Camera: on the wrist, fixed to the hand. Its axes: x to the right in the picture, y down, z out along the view.
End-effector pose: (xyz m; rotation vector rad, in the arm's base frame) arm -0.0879 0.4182 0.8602 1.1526 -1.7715 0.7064
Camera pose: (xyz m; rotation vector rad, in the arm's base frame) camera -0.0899 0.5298 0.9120 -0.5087 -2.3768 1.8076
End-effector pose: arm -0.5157 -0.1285 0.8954 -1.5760 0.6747 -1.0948
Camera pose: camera -0.6125 -0.1921 0.8537 -0.3860 1.3867 0.0727
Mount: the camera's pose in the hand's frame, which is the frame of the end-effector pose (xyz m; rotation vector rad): 0.0007 0.0474 -0.1136 0.2298 0.0428 1.6418
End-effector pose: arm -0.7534 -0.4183 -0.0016 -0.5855 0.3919 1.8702
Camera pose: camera -0.7740 -0.4946 -0.0960 0.0162 -1.0753 -2.5474
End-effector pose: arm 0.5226 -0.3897 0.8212 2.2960 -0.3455 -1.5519
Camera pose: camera 0.6280 -0.4163 0.8790 1.2094 -1.8061 -0.5352
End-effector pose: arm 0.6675 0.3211 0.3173 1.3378 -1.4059 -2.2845
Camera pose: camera 0.7371 0.2211 0.3348 -0.0446 -1.6857 -0.9510
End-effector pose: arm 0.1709 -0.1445 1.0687 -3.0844 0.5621 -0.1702
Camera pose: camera 0.1427 -0.1871 1.1807 -1.5388 2.4092 -0.2111
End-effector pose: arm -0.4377 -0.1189 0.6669 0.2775 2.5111 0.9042
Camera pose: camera -0.4912 -0.1452 0.7746 -2.2003 -1.7007 -0.8689
